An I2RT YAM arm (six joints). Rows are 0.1 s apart.
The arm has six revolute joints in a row. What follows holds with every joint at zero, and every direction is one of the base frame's. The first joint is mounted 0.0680 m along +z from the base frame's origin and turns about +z. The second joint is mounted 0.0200 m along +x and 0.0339 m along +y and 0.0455 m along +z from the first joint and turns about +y. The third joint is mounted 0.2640 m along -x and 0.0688 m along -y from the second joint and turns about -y. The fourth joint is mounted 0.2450 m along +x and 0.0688 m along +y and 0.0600 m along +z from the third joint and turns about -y. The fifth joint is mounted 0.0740 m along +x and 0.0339 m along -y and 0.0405 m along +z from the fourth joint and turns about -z. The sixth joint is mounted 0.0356 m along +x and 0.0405 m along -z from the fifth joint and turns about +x. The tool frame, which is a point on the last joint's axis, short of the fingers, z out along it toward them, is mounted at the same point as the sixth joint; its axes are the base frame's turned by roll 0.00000, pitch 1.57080 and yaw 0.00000 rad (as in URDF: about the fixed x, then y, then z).
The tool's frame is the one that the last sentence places.
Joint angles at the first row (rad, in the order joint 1, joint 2, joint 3, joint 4, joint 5, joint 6):
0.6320 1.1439 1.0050 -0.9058 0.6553 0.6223
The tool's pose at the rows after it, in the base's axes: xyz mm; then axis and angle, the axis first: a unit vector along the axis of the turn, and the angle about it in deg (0 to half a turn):
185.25, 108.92, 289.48, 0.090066, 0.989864, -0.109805, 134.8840
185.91, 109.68, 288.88, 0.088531, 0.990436, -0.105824, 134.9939
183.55, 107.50, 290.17, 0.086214, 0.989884, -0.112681, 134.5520
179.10, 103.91, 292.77, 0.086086, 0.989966, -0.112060, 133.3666
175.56, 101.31, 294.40, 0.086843, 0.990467, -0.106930, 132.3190
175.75, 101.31, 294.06, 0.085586, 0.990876, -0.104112, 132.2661
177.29, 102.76, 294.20, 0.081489, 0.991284, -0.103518, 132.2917
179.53, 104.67, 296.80, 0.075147, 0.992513, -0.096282, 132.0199
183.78, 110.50, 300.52, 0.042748, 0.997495, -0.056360, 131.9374
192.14, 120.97, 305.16, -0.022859, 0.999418, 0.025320, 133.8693
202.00, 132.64, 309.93, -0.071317, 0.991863, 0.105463, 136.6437
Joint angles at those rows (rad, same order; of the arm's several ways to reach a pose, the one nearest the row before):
0.6320 1.1436 0.9979 -0.8911 0.6503 0.6296
0.6320 1.1459 0.9967 -0.8847 0.6425 0.6277
0.6320 1.1331 0.9931 -0.8911 0.6557 0.6182
0.6320 1.1031 0.9817 -0.8864 0.6649 0.6064
0.6322 1.0773 0.9694 -0.8754 0.6666 0.5984
0.6309 1.0756 0.9664 -0.8687 0.6614 0.5943
0.6318 1.0831 0.9705 -0.8631 0.6585 0.5871
0.6311 1.0898 0.9813 -0.8508 0.6458 0.5718
0.6305 1.0959 0.9908 -0.7988 0.5663 0.5153
0.6199 1.1210 1.0147 -0.7337 0.3787 0.4278
0.6096 1.1659 1.0544 -0.6947 0.1954 0.3873

